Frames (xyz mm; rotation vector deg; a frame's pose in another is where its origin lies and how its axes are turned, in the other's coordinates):
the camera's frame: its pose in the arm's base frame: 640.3 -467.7 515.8 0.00 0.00 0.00
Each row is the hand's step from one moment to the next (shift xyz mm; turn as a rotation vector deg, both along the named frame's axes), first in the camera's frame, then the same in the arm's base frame.
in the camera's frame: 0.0 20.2 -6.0 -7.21 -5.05 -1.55
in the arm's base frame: 0.0 20.2 -6.0 -7.21 -5.05 -1.55
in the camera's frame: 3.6 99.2 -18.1 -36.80 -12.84 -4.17
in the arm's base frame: 3.6 99.2 -18.1 -36.80 -12.84 -4.17
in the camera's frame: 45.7 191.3 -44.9 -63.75 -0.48 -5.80
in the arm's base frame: 45.7 191.3 -44.9 -63.75 -0.48 -5.80
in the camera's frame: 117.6 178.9 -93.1 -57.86 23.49 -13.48
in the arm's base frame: 117.6 178.9 -93.1 -57.86 23.49 -13.48
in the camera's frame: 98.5 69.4 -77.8 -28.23 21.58 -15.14
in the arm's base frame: 98.5 69.4 -77.8 -28.23 21.58 -15.14
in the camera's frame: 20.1 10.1 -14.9 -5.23 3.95 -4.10
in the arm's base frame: 20.1 10.1 -14.9 -5.23 3.95 -4.10
